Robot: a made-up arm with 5 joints.
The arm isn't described. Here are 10 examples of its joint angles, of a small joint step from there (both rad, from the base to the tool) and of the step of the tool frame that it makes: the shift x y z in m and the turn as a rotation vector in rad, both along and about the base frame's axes.
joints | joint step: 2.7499 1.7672 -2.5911 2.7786 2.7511 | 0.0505 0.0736 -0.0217 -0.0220 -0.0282
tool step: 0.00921 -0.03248 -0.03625 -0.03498 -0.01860 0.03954
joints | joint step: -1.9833 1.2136 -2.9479 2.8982 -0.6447 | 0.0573 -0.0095 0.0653 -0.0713 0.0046
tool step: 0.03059 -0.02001 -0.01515 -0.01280 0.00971 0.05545
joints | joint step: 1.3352 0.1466 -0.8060 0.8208 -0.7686 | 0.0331 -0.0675 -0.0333 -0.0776 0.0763
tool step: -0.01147 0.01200 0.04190 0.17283 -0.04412 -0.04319
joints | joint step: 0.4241 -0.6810 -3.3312 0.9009 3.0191 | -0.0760 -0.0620 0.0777 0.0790 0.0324
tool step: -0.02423 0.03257 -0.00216 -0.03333 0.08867 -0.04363
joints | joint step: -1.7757 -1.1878 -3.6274 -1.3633 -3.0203 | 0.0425 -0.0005 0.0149 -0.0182 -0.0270
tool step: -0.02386 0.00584 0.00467 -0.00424 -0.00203 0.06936
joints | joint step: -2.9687 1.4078 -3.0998 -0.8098 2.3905 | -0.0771 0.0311 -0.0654 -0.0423 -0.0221
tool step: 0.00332 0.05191 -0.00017 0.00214 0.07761 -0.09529
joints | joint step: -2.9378 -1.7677 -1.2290 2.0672 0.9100 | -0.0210 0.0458 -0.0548 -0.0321 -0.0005
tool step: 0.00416 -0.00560 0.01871 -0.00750 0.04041 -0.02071
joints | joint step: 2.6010 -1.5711 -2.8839 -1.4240 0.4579 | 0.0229 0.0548 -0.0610 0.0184 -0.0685
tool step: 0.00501 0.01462 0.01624 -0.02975 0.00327 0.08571
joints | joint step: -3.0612 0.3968 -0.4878 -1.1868 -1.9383 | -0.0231 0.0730 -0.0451 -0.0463 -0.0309
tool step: -0.01158 0.00779 -0.01621 0.02833 0.02040 -0.01445
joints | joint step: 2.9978 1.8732 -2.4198 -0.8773 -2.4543 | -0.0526 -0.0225 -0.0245 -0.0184 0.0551
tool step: -0.00665 0.03395 0.02253 -0.04290 0.07372 -0.05885
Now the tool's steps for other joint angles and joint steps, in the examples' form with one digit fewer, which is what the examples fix.
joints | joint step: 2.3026 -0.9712 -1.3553 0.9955 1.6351 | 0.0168 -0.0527 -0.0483 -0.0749 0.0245
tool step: 0.0328 -0.0357 0.0160 0.1135 0.1365 0.0130
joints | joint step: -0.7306 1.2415 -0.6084 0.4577 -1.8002 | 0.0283 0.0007 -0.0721 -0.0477 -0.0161
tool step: 0.0269 -0.0163 -0.0124 -0.0678 -0.0989 0.0365
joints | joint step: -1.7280 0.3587 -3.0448 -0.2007 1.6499 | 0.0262 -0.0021 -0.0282 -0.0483 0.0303
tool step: 0.0080 0.0150 0.0001 -0.0787 0.0049 0.0558
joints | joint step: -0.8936 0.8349 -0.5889 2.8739 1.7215 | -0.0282 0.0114 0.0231 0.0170 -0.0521
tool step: -0.0094 0.0011 -0.0005 0.0405 0.0319 -0.0803
